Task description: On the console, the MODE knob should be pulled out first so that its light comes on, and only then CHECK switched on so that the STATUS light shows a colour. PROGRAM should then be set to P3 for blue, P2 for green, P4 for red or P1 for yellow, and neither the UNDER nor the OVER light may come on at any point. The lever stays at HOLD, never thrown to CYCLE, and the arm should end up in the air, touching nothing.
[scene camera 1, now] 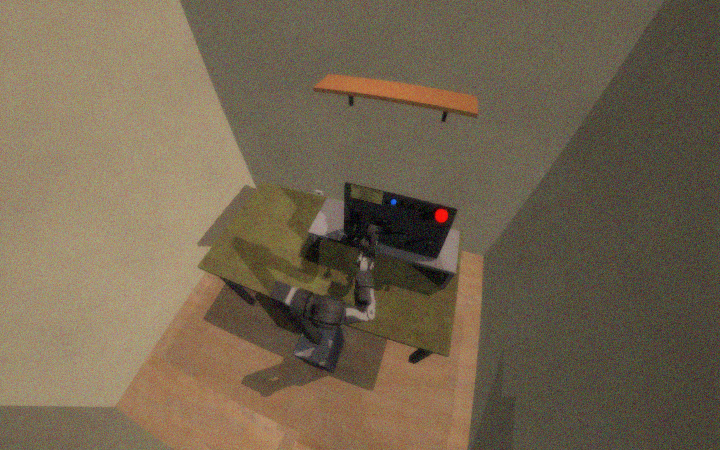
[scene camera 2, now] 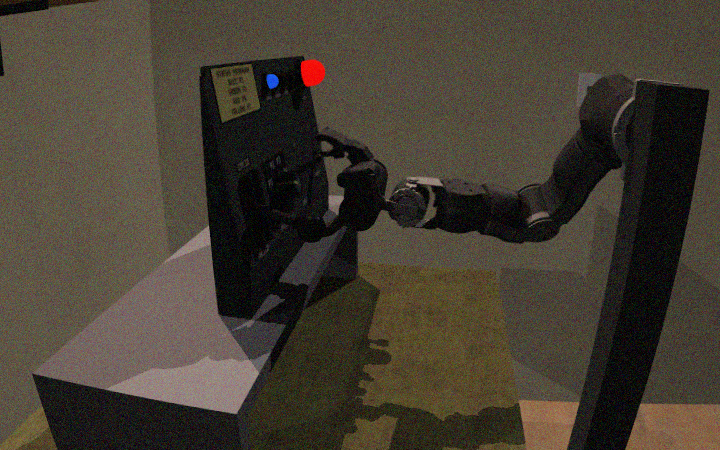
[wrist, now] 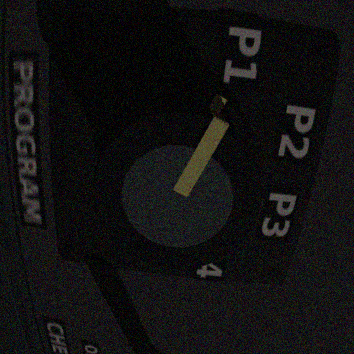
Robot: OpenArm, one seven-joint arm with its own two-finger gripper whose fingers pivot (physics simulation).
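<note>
The dark console (scene camera 1: 419, 233) (scene camera 2: 228, 140) stands on a pale plinth. A blue light (scene camera 1: 393, 202) (scene camera 2: 272, 81) and a large red light (scene camera 1: 441, 215) (scene camera 2: 313, 72) glow at its top; their labels are unreadable. In the wrist view, the PROGRAM knob (wrist: 150, 200) has its yellow pointer towards P1. Part of the CHECK label (wrist: 56, 337) shows, but the switch's position is unclear. My gripper (scene camera 1: 370, 233) (scene camera 2: 320, 185) is open, close in front of the panel; contact cannot be judged. A ball-ended lever (scene camera 2: 310, 229) overlaps its lower finger. The MODE knob and HOLD cannot be made out.
A yellow card (scene camera 1: 366, 194) (scene camera 2: 236, 92) is on the console's upper left. The plinth (scene camera 1: 450, 254) (scene camera 2: 153, 323) stands on a green table (scene camera 1: 419, 323) (scene camera 2: 440, 339). An orange shelf (scene camera 1: 398, 92) is on the wall behind. Controls crowd the panel beside my fingers.
</note>
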